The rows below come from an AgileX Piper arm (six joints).
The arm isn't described. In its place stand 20 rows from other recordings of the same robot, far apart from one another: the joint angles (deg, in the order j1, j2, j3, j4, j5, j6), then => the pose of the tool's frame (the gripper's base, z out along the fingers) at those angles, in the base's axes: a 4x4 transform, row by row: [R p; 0 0 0 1], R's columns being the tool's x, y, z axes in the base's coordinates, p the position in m.
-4.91 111.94 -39.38 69.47 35.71 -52.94 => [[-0.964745 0.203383 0.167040 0.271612], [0.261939 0.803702 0.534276 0.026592], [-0.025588 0.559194 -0.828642 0.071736], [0 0 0 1]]
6.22 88.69 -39.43 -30.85 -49.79 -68.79 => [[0.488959 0.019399 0.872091 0.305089], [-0.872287 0.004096 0.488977 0.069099], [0.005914 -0.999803 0.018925 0.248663], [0 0 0 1]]
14.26 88.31 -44.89 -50.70 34.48 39.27 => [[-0.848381 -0.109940 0.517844 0.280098], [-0.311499 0.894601 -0.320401 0.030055], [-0.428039 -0.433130 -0.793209 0.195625], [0 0 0 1]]
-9.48 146.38 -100.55 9.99 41.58 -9.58 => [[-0.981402 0.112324 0.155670 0.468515], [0.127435 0.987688 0.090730 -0.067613], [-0.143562 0.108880 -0.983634 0.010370], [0 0 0 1]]
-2.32 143.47 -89.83 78.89 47.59 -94.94 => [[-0.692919 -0.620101 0.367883 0.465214], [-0.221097 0.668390 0.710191 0.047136], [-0.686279 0.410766 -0.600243 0.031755], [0 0 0 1]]
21.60 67.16 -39.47 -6.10 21.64 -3.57 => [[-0.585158 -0.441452 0.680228 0.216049], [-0.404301 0.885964 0.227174 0.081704], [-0.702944 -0.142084 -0.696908 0.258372], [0 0 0 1]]
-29.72 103.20 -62.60 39.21 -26.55 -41.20 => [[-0.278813 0.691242 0.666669 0.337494], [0.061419 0.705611 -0.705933 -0.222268], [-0.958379 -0.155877 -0.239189 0.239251], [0 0 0 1]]
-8.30 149.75 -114.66 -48.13 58.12 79.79 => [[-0.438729 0.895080 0.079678 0.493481], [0.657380 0.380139 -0.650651 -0.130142], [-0.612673 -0.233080 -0.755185 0.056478], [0 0 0 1]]
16.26 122.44 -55.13 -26.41 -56.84 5.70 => [[-0.037508 -0.628266 0.777094 0.377963], [-0.170455 0.770267 0.614519 0.145534], [-0.984651 -0.109410 -0.135982 0.116420], [0 0 0 1]]
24.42 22.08 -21.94 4.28 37.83 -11.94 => [[-0.422367 -0.516581 0.744816 0.068519], [-0.355015 0.850337 0.388447 0.035685], [-0.834009 -0.100354 -0.542548 0.258701], [0 0 0 1]]
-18.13 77.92 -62.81 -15.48 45.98 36.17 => [[-0.529225 0.703215 0.474773 0.261192], [0.614222 0.703555 -0.357410 -0.103900], [-0.585365 0.102466 -0.804269 0.311652], [0 0 0 1]]
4.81 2.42 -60.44 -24.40 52.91 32.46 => [[0.280708 0.165703 0.945381 -0.099650], [0.303171 0.919247 -0.251142 -0.038478], [-0.910654 0.357110 0.207804 0.425844], [0 0 0 1]]
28.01 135.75 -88.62 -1.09 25.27 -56.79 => [[-0.039679 -0.938464 0.343089 0.410793], [-0.979281 0.104762 0.173303 0.217677], [-0.198581 -0.329104 -0.923177 0.056472], [0 0 0 1]]
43.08 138.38 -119.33 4.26 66.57 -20.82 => [[-0.454846 -0.887582 0.072893 0.361130], [-0.872824 0.460545 0.161480 0.346195], [-0.176897 0.009826 -0.984180 0.152576], [0 0 0 1]]
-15.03 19.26 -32.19 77.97 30.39 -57.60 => [[0.096625 -0.289468 0.952298 0.065365], [0.259911 0.930916 0.256597 0.029068], [-0.960786 0.222719 0.165185 0.365735], [0 0 0 1]]
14.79 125.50 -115.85 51.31 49.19 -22.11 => [[-0.789075 -0.426724 0.441891 0.472534], [0.037127 0.684901 0.727690 0.180364], [-0.613174 0.590608 -0.524595 0.284313], [0 0 0 1]]
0.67 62.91 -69.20 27.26 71.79 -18.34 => [[-0.802680 -0.371467 0.466601 0.189826], [-0.153241 0.884539 0.440576 0.041816], [-0.576386 0.282139 -0.766926 0.392850], [0 0 0 1]]
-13.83 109.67 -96.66 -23.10 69.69 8.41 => [[-0.942617 0.307941 0.129019 0.383430], [0.231860 0.881801 -0.410692 -0.128875], [-0.240238 -0.357211 -0.902600 0.280601], [0 0 0 1]]
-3.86 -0.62 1.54 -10.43 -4.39 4.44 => [[0.139294 0.068468 0.987881 0.055724], [-0.113460 0.992140 -0.052765 -0.002496], [-0.983730 -0.104735 0.145968 0.211595], [0 0 0 1]]
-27.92 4.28 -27.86 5.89 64.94 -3.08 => [[-0.526454 0.394678 0.753045 0.007519], [0.267612 0.917626 -0.293849 0.005589], [-0.806989 0.046826 -0.588708 0.268259], [0 0 0 1]]
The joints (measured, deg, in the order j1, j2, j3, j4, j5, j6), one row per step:
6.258, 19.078, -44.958, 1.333, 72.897, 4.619
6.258, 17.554, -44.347, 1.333, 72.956, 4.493
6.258, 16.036, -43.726, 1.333, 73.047, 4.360
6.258, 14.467, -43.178, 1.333, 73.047, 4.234
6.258, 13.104, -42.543, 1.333, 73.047, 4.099
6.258, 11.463, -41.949, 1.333, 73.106, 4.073
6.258, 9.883, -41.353, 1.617, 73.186, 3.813
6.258, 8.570, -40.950, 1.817, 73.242, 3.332
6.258, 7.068, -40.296, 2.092, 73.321, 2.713
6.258, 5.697, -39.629, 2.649, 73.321, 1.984
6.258, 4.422, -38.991, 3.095, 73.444, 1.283
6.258, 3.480, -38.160, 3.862, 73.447, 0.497
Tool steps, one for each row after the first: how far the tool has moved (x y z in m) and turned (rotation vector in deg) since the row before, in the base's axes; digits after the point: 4 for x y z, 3 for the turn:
-0.0048, -0.0005, -0.0026, -0.001, -0.862, 0.085
-0.0047, -0.0005, -0.0028, -0.013, -0.815, 0.089
-0.0048, -0.0005, -0.0024, 0.015, -1.028, 0.081
-0.0038, -0.0004, -0.0029, -0.025, -0.738, 0.085
-0.0048, -0.0005, -0.0029, 0.087, -0.985, 0.017
-0.0045, -0.0001, -0.0030, 0.121, -0.903, 0.326
-0.0038, -0.0001, -0.0022, -0.133, -0.888, 0.406
-0.0039, 0.0000, -0.0035, -0.200, -0.816, 0.530
-0.0033, 0.0005, -0.0034, -0.082, -0.746, 0.762
-0.0030, 0.0004, -0.0035, -0.177, -0.571, 0.680
-0.0014, 0.0010, -0.0040, -0.044, -0.159, 0.926

